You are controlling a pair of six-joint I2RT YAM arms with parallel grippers.
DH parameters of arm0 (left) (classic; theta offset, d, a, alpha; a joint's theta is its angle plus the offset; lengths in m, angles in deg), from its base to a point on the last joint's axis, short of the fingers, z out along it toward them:
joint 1: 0 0.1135 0.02 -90
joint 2: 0 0 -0.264 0
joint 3: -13.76 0 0.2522 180
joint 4: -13.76 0 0.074 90
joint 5: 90 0 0 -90
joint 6: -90 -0.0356 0 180
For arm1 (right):
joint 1: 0 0.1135 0.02 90
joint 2: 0 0 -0.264 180
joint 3: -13.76 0 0.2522 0
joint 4: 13.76 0 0.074 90
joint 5: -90 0 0 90
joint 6: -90 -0.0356 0 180
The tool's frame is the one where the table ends.
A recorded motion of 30 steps. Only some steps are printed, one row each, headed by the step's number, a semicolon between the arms.
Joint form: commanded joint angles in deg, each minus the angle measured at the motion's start. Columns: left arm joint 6, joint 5, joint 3, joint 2, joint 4, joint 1; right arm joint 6, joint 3, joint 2, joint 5, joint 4, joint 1.
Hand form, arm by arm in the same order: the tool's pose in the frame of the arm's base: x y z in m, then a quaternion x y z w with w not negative. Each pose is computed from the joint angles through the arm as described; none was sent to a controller.
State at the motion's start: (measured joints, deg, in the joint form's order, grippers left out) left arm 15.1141 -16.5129 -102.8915 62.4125 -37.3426 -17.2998; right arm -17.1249 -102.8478 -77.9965 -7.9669 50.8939 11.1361
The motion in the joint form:
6: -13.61 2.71 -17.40 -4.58 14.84 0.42; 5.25 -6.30 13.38 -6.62 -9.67 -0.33
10: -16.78 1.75 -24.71 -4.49 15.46 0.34; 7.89 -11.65 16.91 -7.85 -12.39 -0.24
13: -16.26 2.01 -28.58 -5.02 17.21 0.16; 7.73 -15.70 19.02 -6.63 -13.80 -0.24
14: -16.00 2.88 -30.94 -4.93 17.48 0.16; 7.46 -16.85 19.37 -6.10 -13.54 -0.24
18: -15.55 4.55 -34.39 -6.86 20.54 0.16; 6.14 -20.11 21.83 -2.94 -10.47 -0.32
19: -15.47 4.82 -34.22 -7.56 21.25 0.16; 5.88 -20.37 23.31 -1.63 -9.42 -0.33
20: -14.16 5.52 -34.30 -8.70 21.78 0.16; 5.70 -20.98 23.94 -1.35 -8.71 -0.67
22: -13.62 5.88 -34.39 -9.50 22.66 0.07; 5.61 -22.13 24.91 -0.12 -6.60 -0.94
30: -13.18 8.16 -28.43 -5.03 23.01 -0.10; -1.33 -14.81 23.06 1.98 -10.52 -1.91
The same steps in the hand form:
6: 0.0242 0.0015 0.6516 -0.05173 0.43069 -0.09353 0.89615; 0.1467 0.0189 0.5728 0.09867 0.67996 0.05640 0.72439
10: -0.0151 0.0141 0.6681 -0.06050 0.37173 -0.07727 0.92314; 0.0949 0.0084 0.6049 0.10033 0.60512 0.05470 0.78789
13: -0.0441 0.0229 0.6756 -0.06972 0.32216 -0.09255 0.93957; 0.0572 0.0019 0.6228 0.09838 0.55257 0.07576 0.82417
14: -0.0572 0.0264 0.6789 -0.06740 0.30054 -0.10053 0.94606; 0.0487 0.0006 0.6260 0.09669 0.54366 0.08244 0.82963
18: -0.1004 0.0387 0.6808 -0.06755 0.22889 -0.11864 0.96383; 0.0131 -0.0044 0.6300 0.08153 0.52469 0.11076 0.84011
19: -0.1072 0.0406 0.6798 -0.06727 0.21819 -0.12125 0.96601; -0.0005 -0.0061 0.6285 0.07334 0.51996 0.11968 0.84258
20: -0.1194 0.0439 0.6774 -0.06624 0.20198 -0.13551 0.96771; -0.0086 -0.0075 0.6284 0.07378 0.51581 0.12055 0.84496
22: -0.1289 0.0469 0.6760 -0.06631 0.18642 -0.14331 0.96970; -0.0214 -0.0089 0.6267 0.06626 0.51603 0.12481 0.84483
30: -0.0528 0.0220 0.6821 -0.03446 0.26852 -0.14280 0.95201; 0.0287 0.0009 0.6164 0.08796 0.55063 0.17023 0.81246

